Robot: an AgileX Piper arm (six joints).
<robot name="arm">
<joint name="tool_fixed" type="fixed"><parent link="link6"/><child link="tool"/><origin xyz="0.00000 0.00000 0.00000" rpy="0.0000 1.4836 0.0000"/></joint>
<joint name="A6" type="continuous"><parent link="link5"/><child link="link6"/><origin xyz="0.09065 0.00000 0.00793"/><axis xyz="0.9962 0 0.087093"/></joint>
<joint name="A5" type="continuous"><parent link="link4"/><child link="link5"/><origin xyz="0.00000 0.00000 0.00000"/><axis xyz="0 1 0"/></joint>
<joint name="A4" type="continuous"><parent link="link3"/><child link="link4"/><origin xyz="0.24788 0.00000 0.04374"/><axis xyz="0.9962 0 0.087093"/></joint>
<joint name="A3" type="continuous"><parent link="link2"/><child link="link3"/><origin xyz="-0.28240 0.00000 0.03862"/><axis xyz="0 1 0"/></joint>
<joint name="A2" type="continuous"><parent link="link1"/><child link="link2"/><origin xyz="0.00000 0.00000 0.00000"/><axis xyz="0 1 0"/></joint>
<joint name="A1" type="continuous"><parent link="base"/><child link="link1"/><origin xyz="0.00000 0.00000 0.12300"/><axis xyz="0 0 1"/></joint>
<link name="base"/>
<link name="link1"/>
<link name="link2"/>
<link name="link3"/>
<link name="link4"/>
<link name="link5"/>
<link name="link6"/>
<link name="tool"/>
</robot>
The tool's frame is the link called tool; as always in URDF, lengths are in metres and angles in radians. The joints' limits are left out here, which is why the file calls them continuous.
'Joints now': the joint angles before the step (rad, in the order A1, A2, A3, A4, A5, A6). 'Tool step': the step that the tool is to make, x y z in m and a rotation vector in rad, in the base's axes. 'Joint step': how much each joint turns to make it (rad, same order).
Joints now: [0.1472, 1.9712, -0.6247, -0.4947, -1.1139, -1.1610]
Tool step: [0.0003, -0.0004, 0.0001, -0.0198, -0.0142, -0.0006]
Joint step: [-0.0002, -0.0001, -0.0002, 0.0053, 0.0002, -0.0261]
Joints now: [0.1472, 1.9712, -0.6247, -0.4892, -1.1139, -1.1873]
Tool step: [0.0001, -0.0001, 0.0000, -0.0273, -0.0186, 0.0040]
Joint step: [0.0002, 0.0001, 0.0000, 0.0024, -0.0001, -0.0343]
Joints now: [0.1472, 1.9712, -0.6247, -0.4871, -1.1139, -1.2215]
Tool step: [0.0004, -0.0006, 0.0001, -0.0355, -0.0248, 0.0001]
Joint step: [-0.0002, 0.0000, 0.0000, 0.0083, 0.0000, -0.0463]
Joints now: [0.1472, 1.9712, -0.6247, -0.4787, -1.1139, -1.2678]
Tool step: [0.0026, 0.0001, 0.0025, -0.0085, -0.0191, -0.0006]
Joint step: [-0.0002, -0.0020, -0.0100, 0.0028, -0.0001, -0.0135]
